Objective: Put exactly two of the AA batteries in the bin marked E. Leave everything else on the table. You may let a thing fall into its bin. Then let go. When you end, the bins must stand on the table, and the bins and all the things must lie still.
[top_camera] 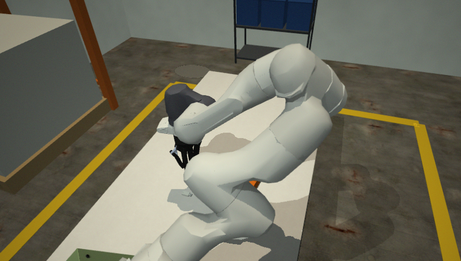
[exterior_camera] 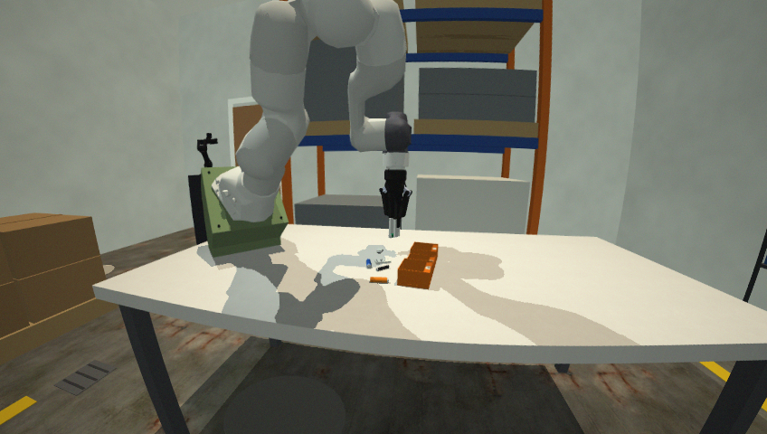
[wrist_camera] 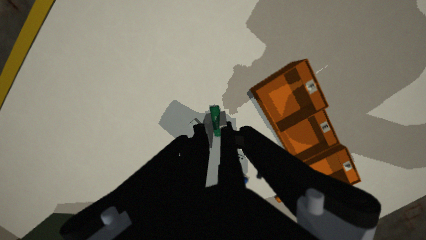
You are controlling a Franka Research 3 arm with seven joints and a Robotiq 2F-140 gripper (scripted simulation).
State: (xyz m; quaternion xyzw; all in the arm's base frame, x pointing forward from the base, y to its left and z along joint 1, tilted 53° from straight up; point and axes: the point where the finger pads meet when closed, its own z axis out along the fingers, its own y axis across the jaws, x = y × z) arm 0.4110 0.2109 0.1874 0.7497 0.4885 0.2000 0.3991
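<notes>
Now: hand 30 mm above the green AA battery. Round my hand: blue battery (130 mm to the right, 90 mm below, 80 mm behind); white part (90 mm below, 50 mm behind); domino (100 mm to the right, 90 mm below, 30 mm behind).
</notes>
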